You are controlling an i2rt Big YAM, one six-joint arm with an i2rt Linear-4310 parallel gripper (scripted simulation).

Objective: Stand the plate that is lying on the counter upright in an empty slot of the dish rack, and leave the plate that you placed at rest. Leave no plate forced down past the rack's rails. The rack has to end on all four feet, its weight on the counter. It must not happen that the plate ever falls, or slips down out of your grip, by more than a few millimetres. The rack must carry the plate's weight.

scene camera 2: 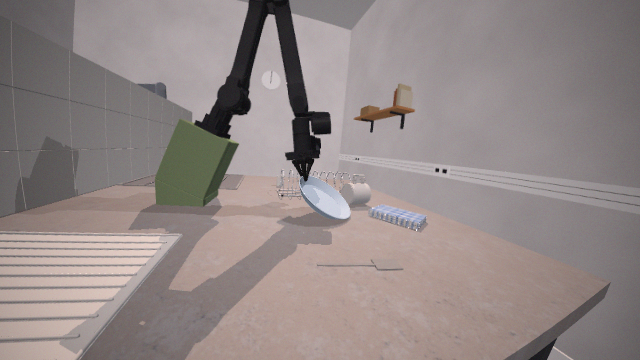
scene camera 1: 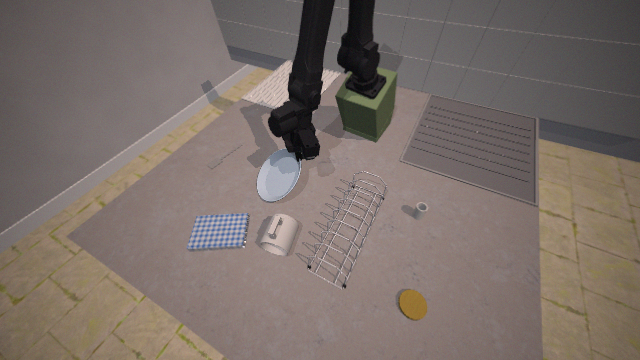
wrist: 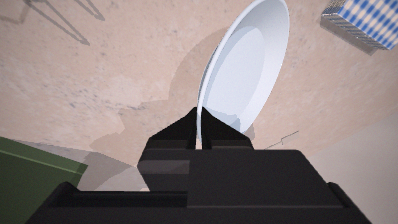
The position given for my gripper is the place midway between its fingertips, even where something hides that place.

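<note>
My gripper (scene camera 2: pixel 304 181), also (wrist: pixel 198 111). Pale blue plate (scene camera 1: pixel 279 174), also (scene camera 2: pixel 321 197). Grey drain mat (scene camera 1: pixel 495 150).
</note>
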